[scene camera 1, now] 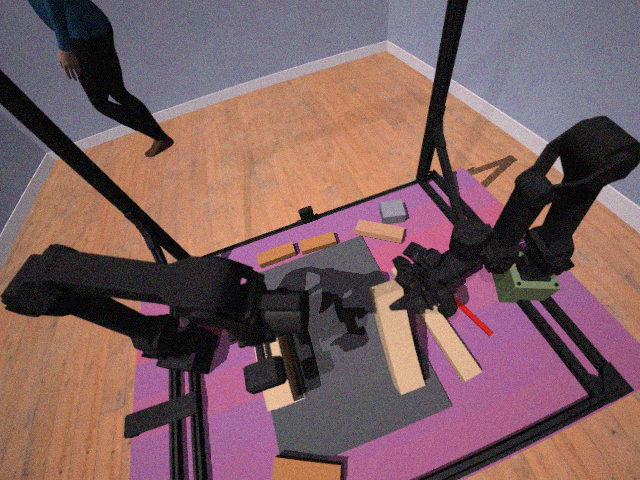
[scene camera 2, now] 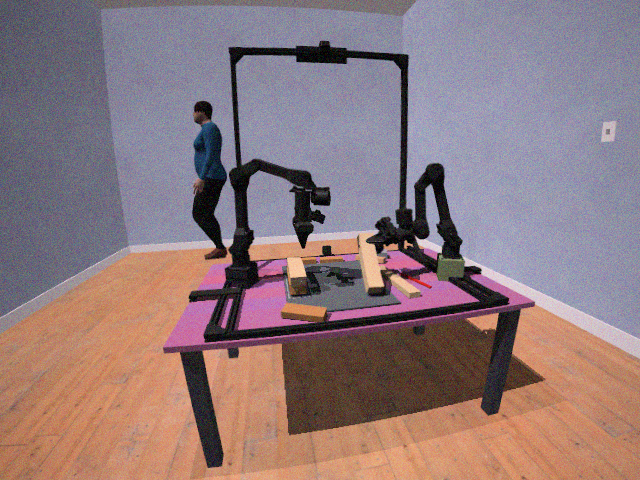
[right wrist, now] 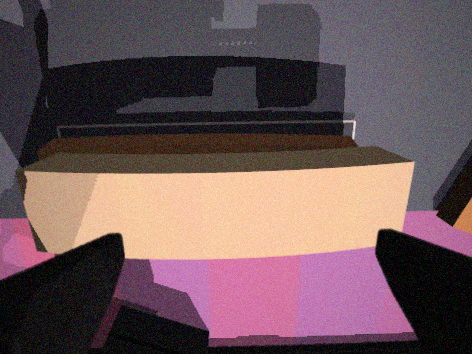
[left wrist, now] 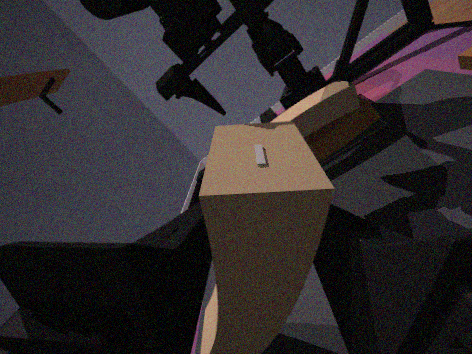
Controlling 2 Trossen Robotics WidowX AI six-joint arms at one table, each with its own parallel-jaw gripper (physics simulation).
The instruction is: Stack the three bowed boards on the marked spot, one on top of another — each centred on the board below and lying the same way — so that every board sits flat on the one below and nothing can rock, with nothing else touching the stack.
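Seen in the pictures: left gripper, between the fingertips: [scene camera 1: 385, 303] [scene camera 2: 364, 243] [left wrist: 257, 201]; right gripper, between the fingertips: [scene camera 1: 269, 343] [scene camera 2: 302, 245] [right wrist: 250, 243] [left wrist: 247, 95]; left arm's base, origin of its link: [scene camera 1: 531, 268] [scene camera 2: 450, 256]; right arm's base, origin of its link: [scene camera 1: 179, 346] [scene camera 2: 241, 265] [left wrist: 298, 82].
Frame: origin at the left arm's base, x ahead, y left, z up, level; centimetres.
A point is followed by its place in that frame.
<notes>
My left gripper [scene camera 1: 397, 303] @(x 35.4, y 13.3, z 7.7 cm) [scene camera 2: 373, 240] @(x 35.4, y 13.3, z 7.7 cm) is shut on a pale bowed board [scene camera 1: 400, 341] @(x 32.1, y 19.6, z 2.7 cm) [scene camera 2: 370, 266] @(x 32.0, y 21.7, z 1.0 cm) [left wrist: 265, 240] @(x 32.5, y 11.2, z 8.5 cm) near its far end. The board is held above the right part of the grey mat [scene camera 1: 356, 423] @(x 40.7, y 35.3, z -8.6 cm) [scene camera 2: 346, 299] @(x 39.2, y 31.2, z -8.7 cm). A second pale bowed board [scene camera 1: 281, 396] @(x 56.1, y 32.2, z 0.0 cm) [scene camera 2: 296, 269] @(x 58.5, y 29.1, z 0.6 cm) [right wrist: 225, 215] @(x 60.8, y 23.5, z 1.0 cm) lies at the mat's left edge. It appears to rest on a brown board [scene camera 1: 290, 364] @(x 57.1, y 25.0, z -6.4 cm) [right wrist: 195, 142] @(x 59.3, y 20.2, z -5.6 cm), inside a thin white outline [right wrist: 354, 131] @(x 53.6, y 32.1, z -8.6 cm). Their contact is partly hidden. My right gripper [scene camera 2: 303, 243] @(x 58.0, y 23.4, z 8.4 cm) [right wrist: 250, 243] @(x 58.0, y 23.4, z 8.4 cm) is open above this stack, with nothing between its fingers.
A pale straight bar [scene camera 1: 454, 348] @(x 18.6, y 18.0, z -7.1 cm) [scene camera 2: 404, 285] @(x 19.1, y 18.1, z -7.1 cm) and red rod [scene camera 1: 474, 317] @(x 12.2, y 9.7, z -8.7 cm) [scene camera 2: 417, 281] @(x 13.8, y 8.7, z -8.8 cm) lie right of the mat. Orange blocks [scene camera 1: 277, 254] @(x 67.4, y -6.2, z -6.9 cm) [scene camera 1: 317, 242] @(x 55.2, y -11.2, z -7.1 cm), a pale block [scene camera 1: 379, 230] @(x 35.9, y -15.8, z -6.6 cm) and a grey block [scene camera 1: 392, 210] @(x 31.8, y -23.1, z -5.7 cm) lie behind. Another orange block [scene camera 1: 307, 469] @(x 50.0, y 44.5, z -6.4 cm) [scene camera 2: 303, 312] @(x 49.8, y 47.4, z -6.7 cm) lies in front.
</notes>
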